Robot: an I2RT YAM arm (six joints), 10 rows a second.
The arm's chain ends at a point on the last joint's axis. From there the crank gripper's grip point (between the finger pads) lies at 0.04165 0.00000 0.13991 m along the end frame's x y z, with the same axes.
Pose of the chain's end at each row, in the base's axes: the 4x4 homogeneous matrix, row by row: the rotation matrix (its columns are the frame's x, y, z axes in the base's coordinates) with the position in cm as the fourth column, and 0 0 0 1 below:
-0.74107 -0.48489 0.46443 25.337; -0.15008 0.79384 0.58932 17.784; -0.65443 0.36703 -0.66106 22.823; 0 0 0 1
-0.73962 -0.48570 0.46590 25.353; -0.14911 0.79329 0.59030 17.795; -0.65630 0.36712 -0.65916 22.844; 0 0 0 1
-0.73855 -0.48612 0.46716 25.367; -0.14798 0.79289 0.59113 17.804; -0.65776 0.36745 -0.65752 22.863; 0 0 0 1
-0.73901 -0.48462 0.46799 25.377; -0.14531 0.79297 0.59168 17.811; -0.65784 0.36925 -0.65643 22.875; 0 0 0 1
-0.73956 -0.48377 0.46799 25.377; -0.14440 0.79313 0.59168 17.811; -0.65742 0.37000 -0.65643 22.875; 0 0 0 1
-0.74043 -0.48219 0.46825 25.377; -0.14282 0.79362 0.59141 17.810; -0.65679 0.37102 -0.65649 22.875; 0 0 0 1
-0.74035 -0.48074 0.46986 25.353; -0.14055 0.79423 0.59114 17.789; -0.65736 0.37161 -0.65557 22.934; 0 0 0 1
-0.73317 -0.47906 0.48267 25.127; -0.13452 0.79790 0.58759 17.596; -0.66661 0.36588 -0.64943 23.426; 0 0 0 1
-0.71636 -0.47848 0.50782 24.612; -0.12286 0.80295 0.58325 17.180; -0.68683 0.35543 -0.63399 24.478; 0 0 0 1
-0.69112 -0.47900 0.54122 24.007; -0.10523 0.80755 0.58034 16.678; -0.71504 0.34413 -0.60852 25.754; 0 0 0 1
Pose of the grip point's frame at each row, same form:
-0.74107 -0.48489 0.46443 28.748; -0.15008 0.79384 0.58932 25.404; -0.65443 0.36703 -0.66106 10.848; 0 0 0 1
-0.73962 -0.48570 0.46590 28.791; -0.14911 0.79329 0.59030 25.433; -0.65630 0.36712 -0.65916 10.888; 0 0 0 1
-0.73855 -0.48612 0.46716 28.827; -0.14798 0.79289 0.59113 25.458; -0.65776 0.36745 -0.65752 10.924; 0 0 0 1
-0.73901 -0.48462 0.46799 28.847; -0.14531 0.79297 0.59168 25.484; -0.65784 0.36925 -0.65643 10.951; 0 0 0 1
-0.73956 -0.48377 0.46799 28.844; -0.14440 0.79313 0.59168 25.488; -0.65742 0.37000 -0.65643 10.953; 0 0 0 1
-0.74043 -0.48219 0.46825 28.844; -0.14282 0.79362 0.59141 25.490; -0.65679 0.37102 -0.65649 10.955; 0 0 0 1
-0.74035 -0.48074 0.46986 28.843; -0.14055 0.79423 0.59114 25.474; -0.65736 0.37161 -0.65557 11.024; 0 0 0 1
-0.73317 -0.47906 0.48267 28.826; -0.13452 0.79790 0.58759 25.257; -0.66661 0.36588 -0.64943 11.563; 0 0 0 1
-0.71636 -0.47848 0.50782 28.733; -0.12286 0.80295 0.58325 24.829; -0.68683 0.35543 -0.63399 12.747; 0 0 0 1
-0.69112 -0.47900 0.54122 28.701; -0.10523 0.80755 0.58034 24.359; -0.71504 0.34413 -0.60852 14.262; 0 0 0 1

